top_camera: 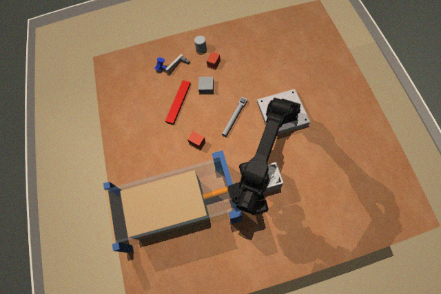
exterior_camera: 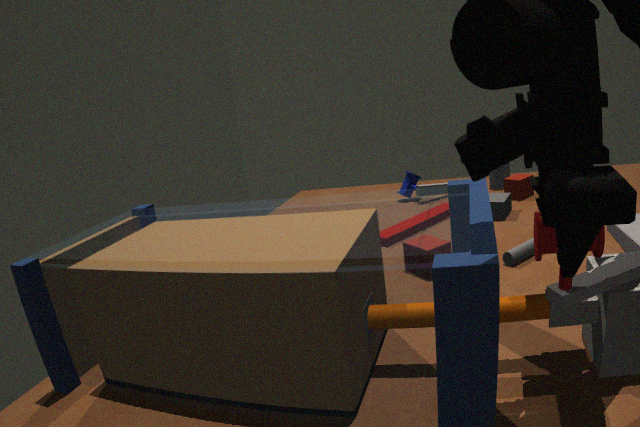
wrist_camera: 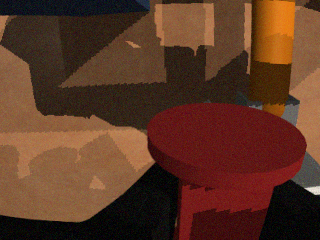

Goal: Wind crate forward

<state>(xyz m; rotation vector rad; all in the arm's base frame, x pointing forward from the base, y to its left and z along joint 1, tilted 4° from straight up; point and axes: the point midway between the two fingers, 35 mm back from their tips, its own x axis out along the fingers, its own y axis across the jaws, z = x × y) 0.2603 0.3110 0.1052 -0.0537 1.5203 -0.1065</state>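
The blue frame lies 70 mm ahead of my gripper tip, 50 mm to the right of it and 10 mm below it. Round my gripper tip: red knob 20 mm above; winch handle 30 mm behind, 20 mm to the right, 10 mm below; grey winch 100 mm behind, 60 mm to the right, 80 mm below.
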